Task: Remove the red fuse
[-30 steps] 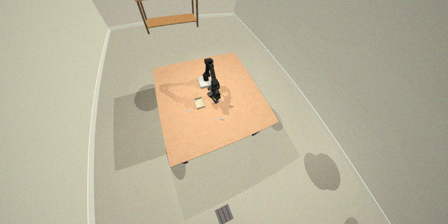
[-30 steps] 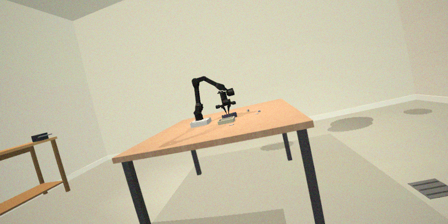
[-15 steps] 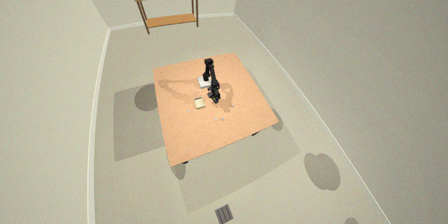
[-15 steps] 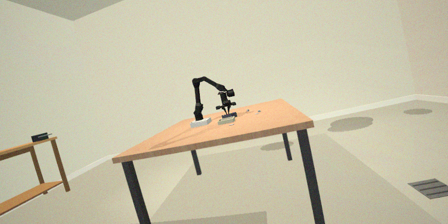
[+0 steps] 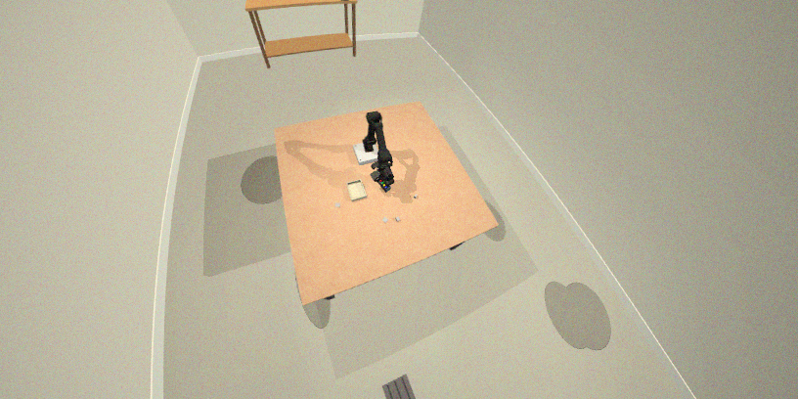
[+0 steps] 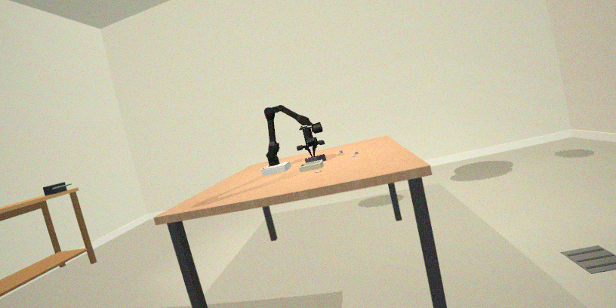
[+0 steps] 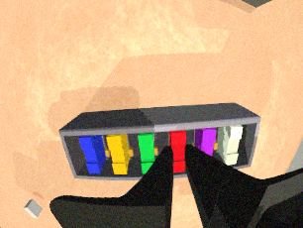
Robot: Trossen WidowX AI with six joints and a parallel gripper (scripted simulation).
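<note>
My gripper tip is now 18 cm to the left of the tray, 3 cm short of it and 3 cm above it. Round my gripper tip: red fuse 1 cm below.
</note>
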